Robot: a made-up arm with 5 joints.
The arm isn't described. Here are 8 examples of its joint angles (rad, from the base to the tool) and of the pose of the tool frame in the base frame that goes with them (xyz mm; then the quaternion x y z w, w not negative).
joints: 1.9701 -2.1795 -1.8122 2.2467 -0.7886
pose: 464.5 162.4 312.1 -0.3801 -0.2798 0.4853 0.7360
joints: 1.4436 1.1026 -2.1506 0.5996 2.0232
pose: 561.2 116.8 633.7 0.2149 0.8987 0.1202 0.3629
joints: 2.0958 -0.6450 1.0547 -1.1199 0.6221
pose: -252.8 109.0 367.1 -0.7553 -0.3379 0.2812 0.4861
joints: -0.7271 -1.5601 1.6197 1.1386 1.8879
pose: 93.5 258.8 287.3 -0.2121 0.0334 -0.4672 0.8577
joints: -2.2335 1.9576 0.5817 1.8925 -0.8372
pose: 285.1 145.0 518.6 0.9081 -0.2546 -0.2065 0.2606
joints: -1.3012 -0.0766 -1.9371 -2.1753 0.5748
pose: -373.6 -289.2 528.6 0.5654 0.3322 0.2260 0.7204
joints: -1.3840 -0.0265 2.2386 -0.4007 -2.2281
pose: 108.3 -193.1 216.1 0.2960 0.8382 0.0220 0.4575
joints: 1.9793 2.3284 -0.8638 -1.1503 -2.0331
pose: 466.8 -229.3 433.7 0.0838 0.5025 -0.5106 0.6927
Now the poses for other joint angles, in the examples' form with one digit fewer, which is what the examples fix.
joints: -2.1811 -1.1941 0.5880 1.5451 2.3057
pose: -73 -358 449 0.047 0.170 0.914 0.365
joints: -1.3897 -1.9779 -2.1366 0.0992 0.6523
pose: -557 59 268 -0.555 -0.202 0.637 0.495
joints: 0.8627 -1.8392 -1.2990 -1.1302 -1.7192
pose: 419 -185 195 0.845 0.486 0.008 0.221
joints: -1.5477 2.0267 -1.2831 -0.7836 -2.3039
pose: -454 290 597 -0.472 0.070 0.789 0.387
